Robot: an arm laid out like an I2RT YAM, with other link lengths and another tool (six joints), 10 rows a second.
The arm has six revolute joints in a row. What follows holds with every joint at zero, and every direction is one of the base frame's.
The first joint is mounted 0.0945 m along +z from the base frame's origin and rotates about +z.
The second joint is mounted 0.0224 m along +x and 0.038 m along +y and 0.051 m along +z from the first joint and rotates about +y.
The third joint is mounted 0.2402 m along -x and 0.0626 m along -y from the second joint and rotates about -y.
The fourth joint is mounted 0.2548 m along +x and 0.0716 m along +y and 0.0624 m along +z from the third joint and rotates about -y.
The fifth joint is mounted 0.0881 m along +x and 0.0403 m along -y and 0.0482 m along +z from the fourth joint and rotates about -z.
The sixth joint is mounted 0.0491 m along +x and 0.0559 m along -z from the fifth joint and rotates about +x.
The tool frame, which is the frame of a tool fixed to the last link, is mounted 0.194 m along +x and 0.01 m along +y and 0.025 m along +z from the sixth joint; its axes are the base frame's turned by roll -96.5, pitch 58.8 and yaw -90 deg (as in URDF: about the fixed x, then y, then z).
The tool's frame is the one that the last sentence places.
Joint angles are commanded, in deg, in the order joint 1, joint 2, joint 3, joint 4, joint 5, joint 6. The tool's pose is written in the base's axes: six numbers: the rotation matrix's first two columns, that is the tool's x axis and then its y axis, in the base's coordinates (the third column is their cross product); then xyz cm. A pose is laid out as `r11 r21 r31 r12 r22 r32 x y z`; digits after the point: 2 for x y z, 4 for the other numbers.
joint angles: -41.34 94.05 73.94 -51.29 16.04 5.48
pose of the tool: -0.9453 0.2761 -0.1737 0.3153 0.9101 -0.2688 28.06 -31.77 5.50
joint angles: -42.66 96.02 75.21 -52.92 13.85 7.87
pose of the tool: -0.9283 0.3326 -0.1663 0.3632 0.9067 -0.2144 27.59 -31.57 4.47
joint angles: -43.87 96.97 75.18 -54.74 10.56 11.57
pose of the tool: -0.8996 0.4066 -0.1595 0.4280 0.8934 -0.1363 26.97 -30.53 3.27
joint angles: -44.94 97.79 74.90 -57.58 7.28 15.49
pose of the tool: -0.8657 0.4845 -0.1255 0.4935 0.8681 -0.0533 25.92 -28.86 2.00
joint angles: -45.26 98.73 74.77 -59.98 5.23 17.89
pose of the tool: -0.8456 0.5276 -0.0819 0.5293 0.8484 0.0003 25.14 -27.31 1.00
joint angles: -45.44 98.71 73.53 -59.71 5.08 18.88
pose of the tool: -0.8354 0.5454 -0.0682 0.5462 0.8376 0.0078 24.61 -26.91 0.36
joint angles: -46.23 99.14 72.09 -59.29 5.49 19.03
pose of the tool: -0.8273 0.5602 -0.0423 0.5605 0.8281 0.0064 23.53 -26.77 -0.60
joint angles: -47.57 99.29 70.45 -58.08 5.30 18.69
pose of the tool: -0.8176 0.5748 -0.0325 0.5748 0.8182 0.0115 22.65 -26.90 -1.45
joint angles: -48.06 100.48 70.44 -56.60 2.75 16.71
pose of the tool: -0.8324 0.5524 -0.0448 0.5503 0.8333 0.0522 23.63 -26.68 -2.12
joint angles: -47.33 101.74 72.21 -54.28 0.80 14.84
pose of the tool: -0.8539 0.5108 -0.0996 0.5062 0.8597 0.0691 26.13 -27.37 -1.79
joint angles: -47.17 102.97 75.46 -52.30 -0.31 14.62
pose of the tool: -0.8504 0.4976 -0.1711 0.4940 0.8669 0.0663 28.60 -29.18 -0.54
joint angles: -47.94 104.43 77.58 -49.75 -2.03 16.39
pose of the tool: -0.8183 0.5255 -0.2329 0.5214 0.8491 0.0843 30.34 -30.96 0.12
